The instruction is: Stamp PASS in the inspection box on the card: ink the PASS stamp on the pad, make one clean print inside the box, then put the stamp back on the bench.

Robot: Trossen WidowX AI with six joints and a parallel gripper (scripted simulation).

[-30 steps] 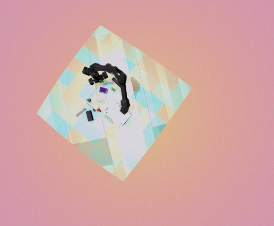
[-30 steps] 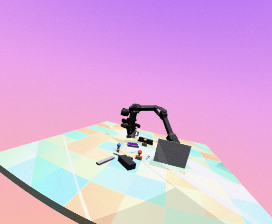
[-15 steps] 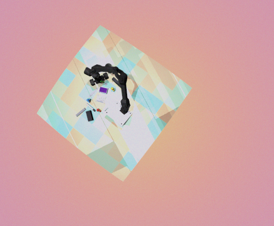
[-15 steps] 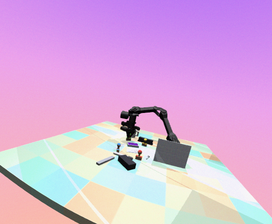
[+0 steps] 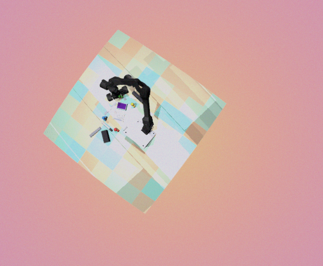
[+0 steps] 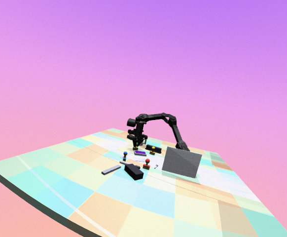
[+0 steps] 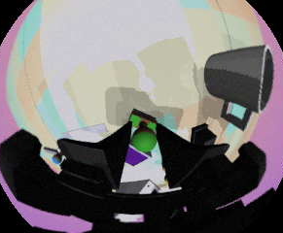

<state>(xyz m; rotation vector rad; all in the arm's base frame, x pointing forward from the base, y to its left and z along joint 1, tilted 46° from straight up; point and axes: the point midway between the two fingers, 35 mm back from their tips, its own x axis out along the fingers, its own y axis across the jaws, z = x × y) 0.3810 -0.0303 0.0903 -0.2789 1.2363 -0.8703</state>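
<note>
My gripper tip is now 1 cm above the green-knobbed stamp. From my gripper tip the other things lie so: yellow-knobbed stamp 14 cm behind, 1 cm to the right, 1 cm below; then purple ink pad 6 cm behind, 6 cm to the left, 2 cm below; then white card 10 cm behind, 15 cm to the left, 3 cm below.
</note>
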